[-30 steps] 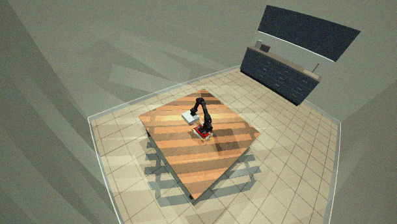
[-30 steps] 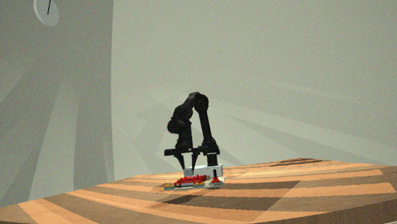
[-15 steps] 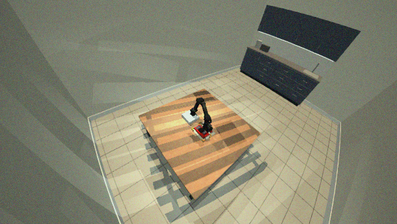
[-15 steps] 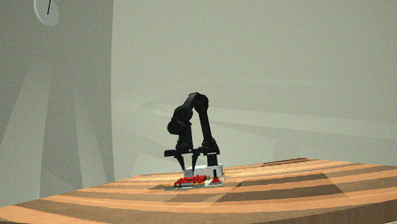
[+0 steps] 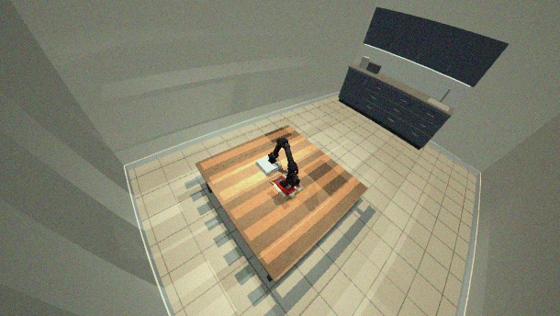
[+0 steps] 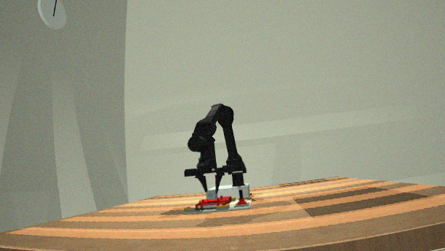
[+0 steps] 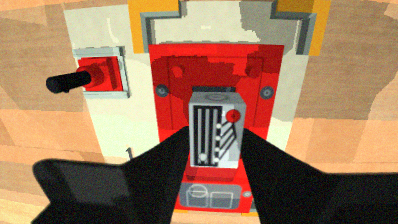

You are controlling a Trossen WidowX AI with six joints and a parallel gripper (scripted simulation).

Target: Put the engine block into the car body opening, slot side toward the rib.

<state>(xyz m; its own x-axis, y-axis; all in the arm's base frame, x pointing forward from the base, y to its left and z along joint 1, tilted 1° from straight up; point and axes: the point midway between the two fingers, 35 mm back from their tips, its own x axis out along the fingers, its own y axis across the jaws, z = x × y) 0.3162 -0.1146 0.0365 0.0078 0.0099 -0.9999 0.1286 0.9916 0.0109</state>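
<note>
Right now the grey engine block is 1 cm below my gripper tip.
</note>
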